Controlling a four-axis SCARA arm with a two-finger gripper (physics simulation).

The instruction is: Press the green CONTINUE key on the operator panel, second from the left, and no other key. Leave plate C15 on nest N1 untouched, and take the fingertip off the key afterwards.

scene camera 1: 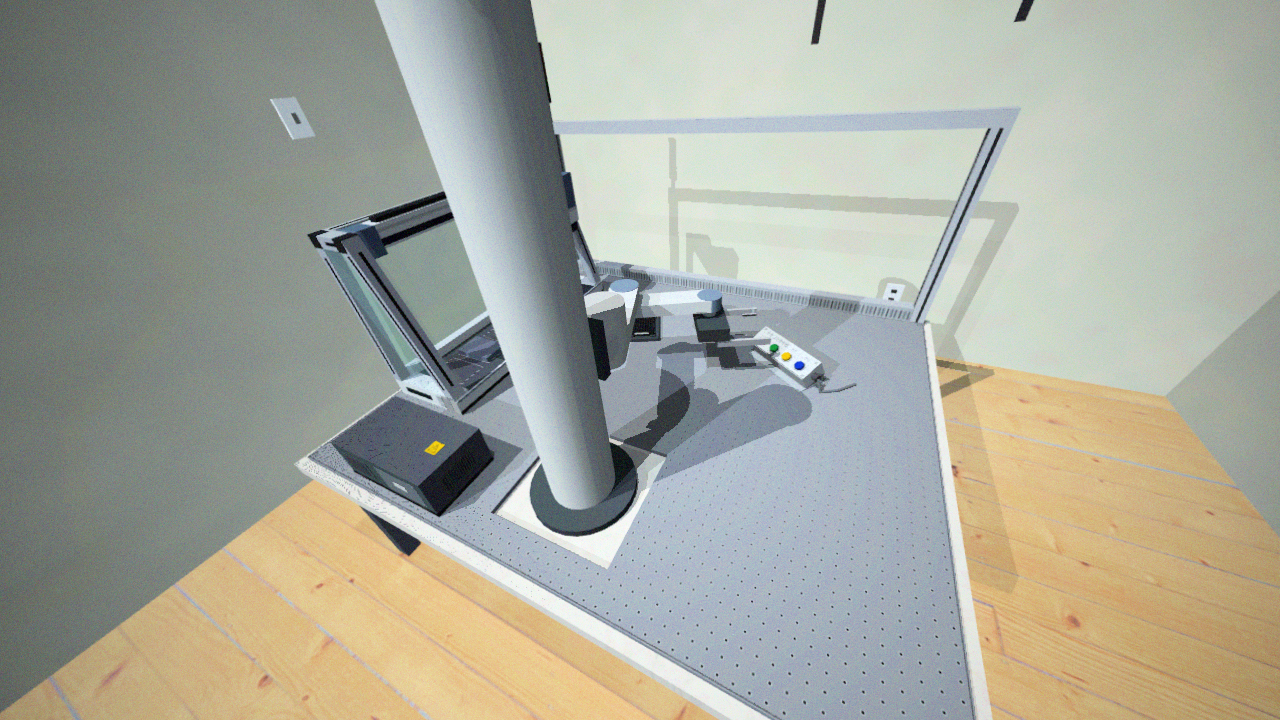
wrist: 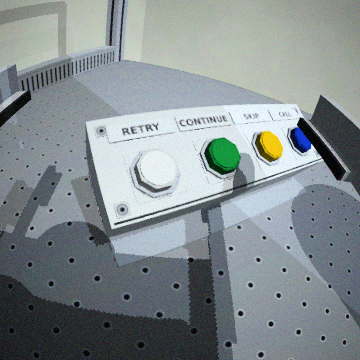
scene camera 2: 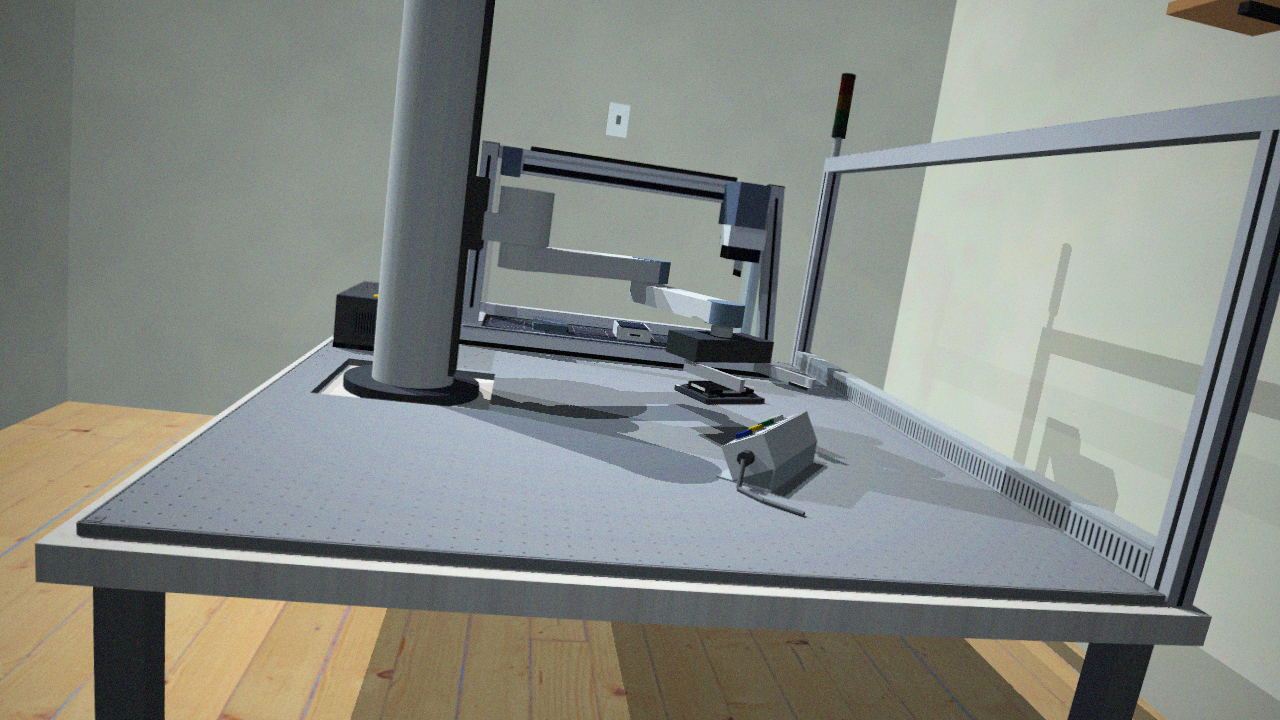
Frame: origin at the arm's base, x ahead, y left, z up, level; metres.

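Seen in the pictures: gripper, fingertip midpoint: [scene camera 1: 763, 324] [wrist: 165, 81] [scene camera 2: 779, 385]; arm's base, link origin: [scene camera 1: 584, 485] [scene camera 2: 412, 388].
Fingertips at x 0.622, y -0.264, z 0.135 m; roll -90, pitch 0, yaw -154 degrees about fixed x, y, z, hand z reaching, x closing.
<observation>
Offsets run from my fingertips to a thing's top centre. "spot": to the spot under its first point.
The white operator panel {dx -0.023, dy -0.079, dz -0.038 m} [scene camera 1: 794, 348] [scene camera 2: 780, 454] [wrist: 114, 172] stands tilted on the table. Its green CONTINUE key {dx -0.026, dy -0.046, dz -0.047 m} [scene camera 1: 774, 347] [scene camera 2: 767, 422] [wrist: 222, 156] is second from the left, between the white RETRY key {dx +0.004, dy -0.006, dz -0.047 m} [wrist: 157, 169] and the yellow SKIP key {dx -0.056, dy -0.086, dz -0.047 m} [scene camera 1: 786, 356] [wrist: 269, 146]. The blue CALL key {dx -0.086, dy -0.126, dz -0.047 m} [scene camera 1: 799, 365] [wrist: 301, 140] is partly hidden by one finger in the wrist view. My gripper [scene camera 1: 762, 325] [scene camera 2: 778, 383] [wrist: 165, 81] is open and empty, low at the panel's RETRY end; contact cannot be told. A dark plate {dx +0.020, dy +0.422, dz -0.096 m} [scene camera 1: 645, 327] sits on the black nest {spot: dx -0.063, dy +0.408, dz -0.113 m} [scene camera 2: 684, 390], its label unreadable.
The arm's column [scene camera 1: 510, 223] [scene camera 2: 429, 223] stands behind the gripper. A gantry frame [scene camera 2: 626, 174], a black box [scene camera 1: 411, 447] [scene camera 2: 355, 313] and a fence frame {spot: dx +0.382, dy +0.072, dz +0.476 m} [scene camera 1: 787, 120] [scene camera 2: 1029, 143] stand on the table. A slotted duct {spot: dx +0.382, dy -0.045, dz -0.108 m} [scene camera 2: 984, 474] runs along one edge. A cable {spot: dx -0.072, dy -0.240, dz -0.116 m} [scene camera 1: 839, 388] [scene camera 2: 774, 503] leaves the panel.
</observation>
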